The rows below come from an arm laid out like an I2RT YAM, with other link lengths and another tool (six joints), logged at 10 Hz.
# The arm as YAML. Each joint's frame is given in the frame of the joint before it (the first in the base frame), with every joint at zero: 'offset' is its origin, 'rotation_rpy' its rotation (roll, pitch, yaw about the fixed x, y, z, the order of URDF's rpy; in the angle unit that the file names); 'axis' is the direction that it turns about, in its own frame. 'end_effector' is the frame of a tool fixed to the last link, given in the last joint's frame.
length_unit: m
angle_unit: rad
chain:
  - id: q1
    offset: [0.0, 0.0, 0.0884]
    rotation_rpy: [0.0, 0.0, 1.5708]
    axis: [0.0, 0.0, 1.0]
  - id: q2
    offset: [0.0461, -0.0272, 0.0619]
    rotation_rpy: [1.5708, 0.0, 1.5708]
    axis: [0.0, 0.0, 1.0]
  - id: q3
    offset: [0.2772, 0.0, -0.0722]
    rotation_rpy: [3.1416, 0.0, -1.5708]
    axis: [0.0, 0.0, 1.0]
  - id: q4
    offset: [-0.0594, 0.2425, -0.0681]
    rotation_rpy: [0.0, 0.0, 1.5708]
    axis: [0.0, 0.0, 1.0]
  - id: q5
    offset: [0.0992, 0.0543, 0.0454]
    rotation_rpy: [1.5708, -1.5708, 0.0]
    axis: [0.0, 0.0, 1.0]
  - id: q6
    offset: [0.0, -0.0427, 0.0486]
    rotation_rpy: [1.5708, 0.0, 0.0]
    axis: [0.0, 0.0, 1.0]
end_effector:
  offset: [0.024, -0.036, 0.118]
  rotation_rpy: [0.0, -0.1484, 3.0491]
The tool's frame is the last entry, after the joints.
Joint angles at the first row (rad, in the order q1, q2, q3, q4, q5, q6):
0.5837 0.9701 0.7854 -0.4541 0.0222 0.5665
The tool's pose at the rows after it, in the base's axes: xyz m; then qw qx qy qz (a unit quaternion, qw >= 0):
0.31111 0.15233 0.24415 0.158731 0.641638 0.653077 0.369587
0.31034 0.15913 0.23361 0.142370 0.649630 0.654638 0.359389
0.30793 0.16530 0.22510 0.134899 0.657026 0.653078 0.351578
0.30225 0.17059 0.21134 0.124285 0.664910 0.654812 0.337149
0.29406 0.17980 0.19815 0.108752 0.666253 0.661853 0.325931
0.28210 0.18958 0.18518 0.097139 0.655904 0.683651 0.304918
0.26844 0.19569 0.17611 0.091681 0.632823 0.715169 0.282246
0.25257 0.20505 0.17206 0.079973 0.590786 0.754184 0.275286
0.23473 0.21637 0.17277 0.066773 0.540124 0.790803 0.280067
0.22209 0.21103 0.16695 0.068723 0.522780 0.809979 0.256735
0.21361 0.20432 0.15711 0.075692 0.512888 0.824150 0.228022
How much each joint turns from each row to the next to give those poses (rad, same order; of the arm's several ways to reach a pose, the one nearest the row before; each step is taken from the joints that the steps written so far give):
0.0054 0.0342 0.0026 -0.0107 -0.0049 0.0276
0.0154 0.0312 0.0006 0.0015 -0.0081 0.0330
0.0275 0.0207 -0.0062 0.0077 0.0163 0.0363
0.0284 0.0193 -0.0151 -0.0002 0.0103 0.0371
0.0356 0.0172 -0.0172 0.0047 -0.0031 0.0321
0.0419 0.0189 -0.0038 -0.0274 -0.0067 0.0009
0.0337 0.0040 0.0017 -0.0509 -0.0134 -0.0386
0.0304 -0.0194 -0.0107 -0.0334 -0.0431 -0.0736
0.0365 -0.0346 -0.0145 -0.0231 -0.0476 -0.0786
0.0195 -0.0169 0.0012 -0.0695 0.0047 -0.0334
0.0169 0.0037 -0.0032 -0.0520 0.0207 -0.0208

